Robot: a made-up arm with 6 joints.
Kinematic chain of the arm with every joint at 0, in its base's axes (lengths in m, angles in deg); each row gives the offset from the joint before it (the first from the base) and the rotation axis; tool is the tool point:
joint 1: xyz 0 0 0.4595 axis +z
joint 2: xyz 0 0 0 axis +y
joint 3: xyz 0 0 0.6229 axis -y
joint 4: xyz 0 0 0 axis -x
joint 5: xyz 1.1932 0 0 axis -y
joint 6: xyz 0 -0.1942 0 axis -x
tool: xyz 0 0 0
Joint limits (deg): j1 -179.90..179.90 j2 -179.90..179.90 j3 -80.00..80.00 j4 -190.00..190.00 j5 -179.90..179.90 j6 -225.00..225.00
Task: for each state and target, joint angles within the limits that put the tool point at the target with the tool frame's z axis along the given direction. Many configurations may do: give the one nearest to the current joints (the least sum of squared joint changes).
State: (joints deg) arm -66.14 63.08 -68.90 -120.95 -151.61 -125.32
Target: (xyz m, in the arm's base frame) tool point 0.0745 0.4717 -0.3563 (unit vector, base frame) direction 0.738 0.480 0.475
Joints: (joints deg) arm -79.71 110.01 -34.37 -144.25 -151.60 -89.99
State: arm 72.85 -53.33 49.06 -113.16 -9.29 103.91
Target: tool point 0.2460 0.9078 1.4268 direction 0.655 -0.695 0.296
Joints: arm 67.89 -19.53 6.40 -125.88 27.08 59.95
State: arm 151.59 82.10 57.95 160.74 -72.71 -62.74
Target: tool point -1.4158 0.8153 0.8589 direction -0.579 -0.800 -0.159
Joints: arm 143.33 43.65 42.70 189.35 -73.11 -90.64
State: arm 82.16 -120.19 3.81 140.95 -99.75 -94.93
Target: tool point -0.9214 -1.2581 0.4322 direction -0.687 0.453 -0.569
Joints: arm 59.70 -136.32 17.77 145.84 -100.59 -107.06
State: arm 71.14 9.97 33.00 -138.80 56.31 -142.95
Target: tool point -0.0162 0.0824 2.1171 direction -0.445 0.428 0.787
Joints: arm 66.76 -33.17 45.95 -104.13 56.23 -168.22
